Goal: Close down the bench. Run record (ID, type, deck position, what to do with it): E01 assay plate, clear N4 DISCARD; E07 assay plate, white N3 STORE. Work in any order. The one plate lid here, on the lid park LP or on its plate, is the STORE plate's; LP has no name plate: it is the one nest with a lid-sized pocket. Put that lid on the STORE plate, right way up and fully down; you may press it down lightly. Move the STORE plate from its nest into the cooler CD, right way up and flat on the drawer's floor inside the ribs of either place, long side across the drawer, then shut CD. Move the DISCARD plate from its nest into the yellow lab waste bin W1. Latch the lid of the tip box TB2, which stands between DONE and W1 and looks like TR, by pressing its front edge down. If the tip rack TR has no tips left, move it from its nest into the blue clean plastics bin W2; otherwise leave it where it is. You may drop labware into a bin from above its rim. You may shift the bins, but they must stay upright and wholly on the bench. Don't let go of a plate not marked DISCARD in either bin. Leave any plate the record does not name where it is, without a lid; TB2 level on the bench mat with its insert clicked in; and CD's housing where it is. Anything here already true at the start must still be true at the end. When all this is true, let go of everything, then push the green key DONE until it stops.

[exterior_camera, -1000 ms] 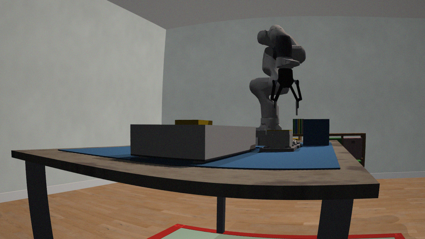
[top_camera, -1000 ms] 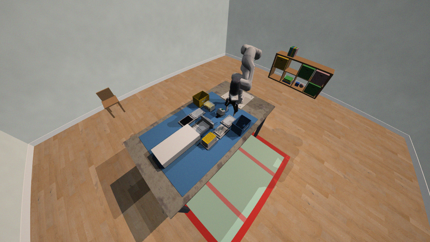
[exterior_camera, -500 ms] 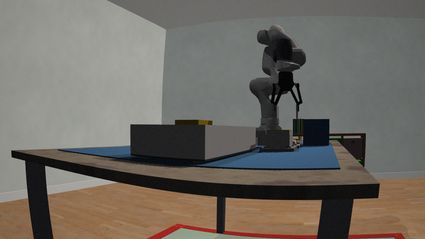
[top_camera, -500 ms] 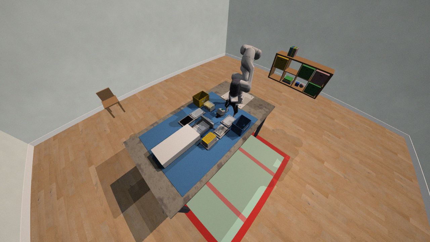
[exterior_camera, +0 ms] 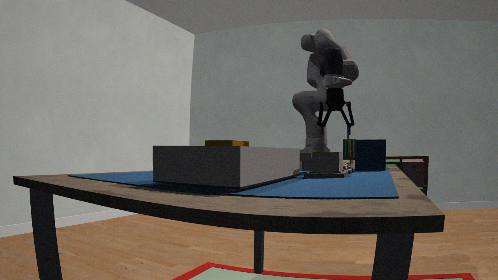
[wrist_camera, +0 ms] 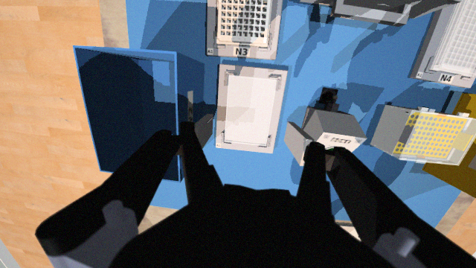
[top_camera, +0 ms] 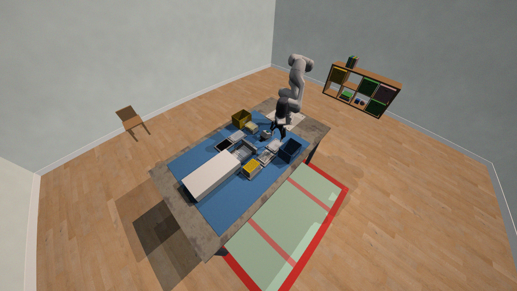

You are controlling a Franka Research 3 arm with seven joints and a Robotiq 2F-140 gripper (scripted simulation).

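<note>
Right now my hand is 110 mm above the plate lid. The rest, counted from my hand: lid park nest: 130 mm below; blue bin W2: 150 mm to the left, 90 mm below, 20 mm ahead; white plate: 180 mm ahead, 110 mm below, 10 mm to the right.
</note>
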